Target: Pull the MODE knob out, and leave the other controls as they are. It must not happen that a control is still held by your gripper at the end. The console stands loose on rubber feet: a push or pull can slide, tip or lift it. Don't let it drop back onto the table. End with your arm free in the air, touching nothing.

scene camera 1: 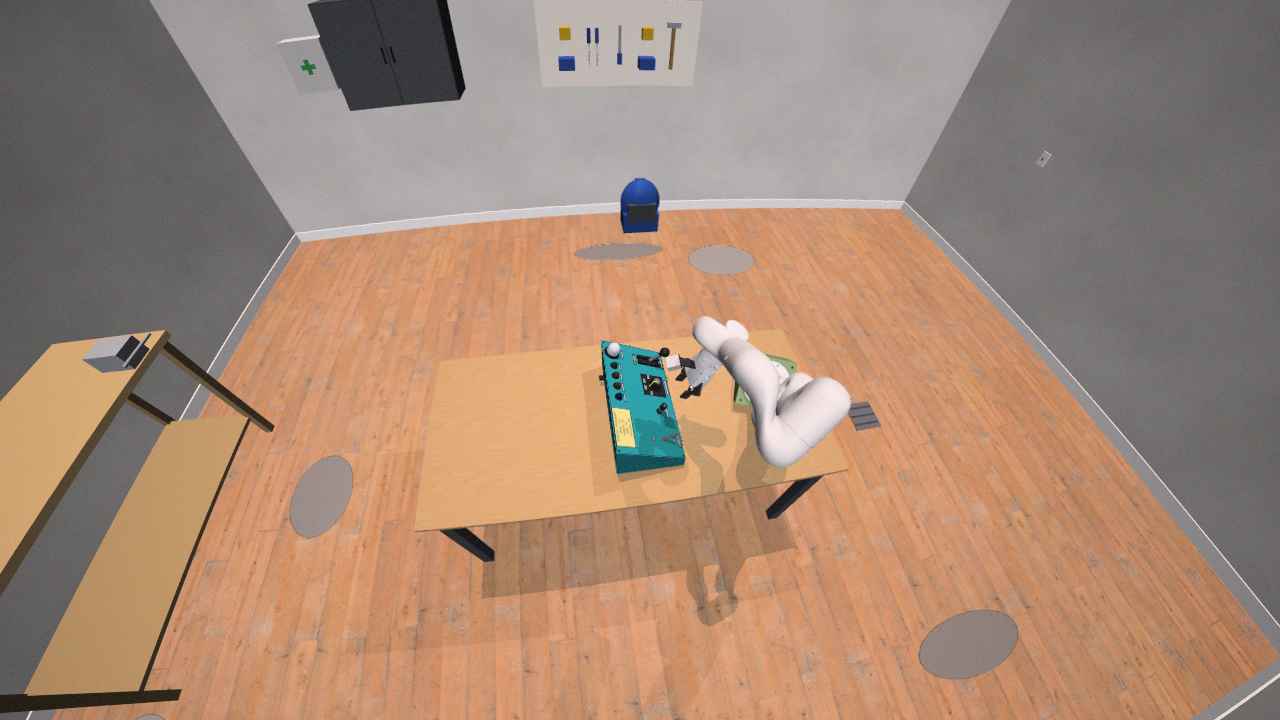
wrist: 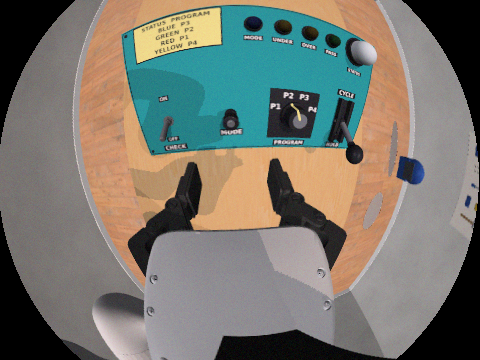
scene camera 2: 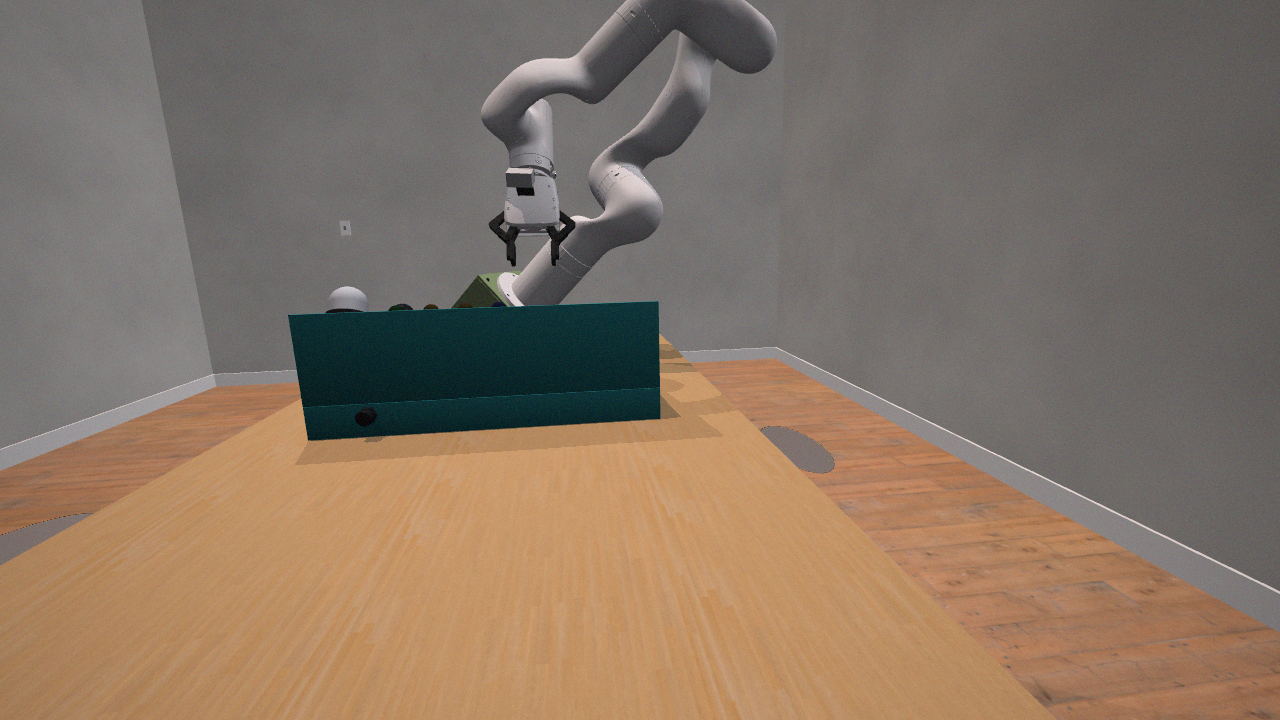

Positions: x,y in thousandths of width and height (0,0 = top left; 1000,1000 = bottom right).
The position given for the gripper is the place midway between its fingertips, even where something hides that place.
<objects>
gripper: scene camera 1 532,540; wrist 486,476; scene camera 2 417,366
</objects>
